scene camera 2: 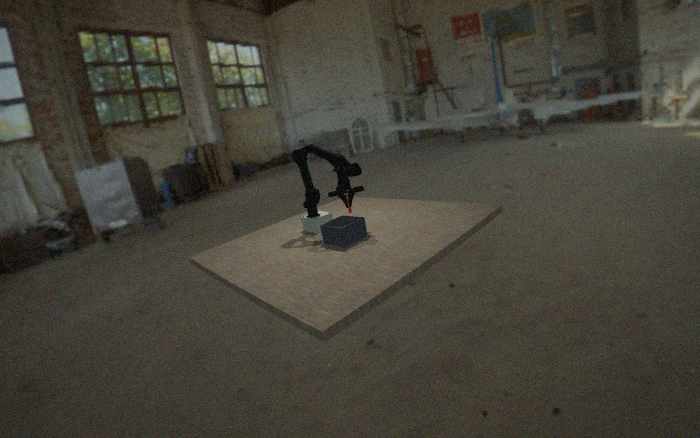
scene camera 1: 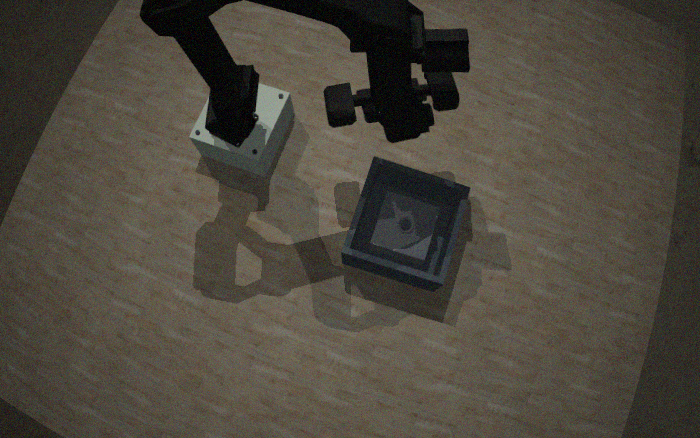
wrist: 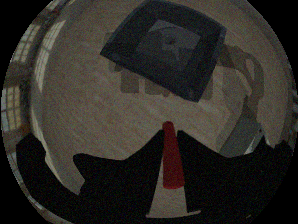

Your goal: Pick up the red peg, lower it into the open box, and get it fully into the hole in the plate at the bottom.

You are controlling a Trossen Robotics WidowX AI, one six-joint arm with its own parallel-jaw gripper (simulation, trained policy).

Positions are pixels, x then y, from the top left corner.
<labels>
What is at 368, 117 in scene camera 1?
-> My gripper.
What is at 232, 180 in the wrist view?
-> My gripper.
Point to a red peg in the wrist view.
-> At 173, 178
</labels>
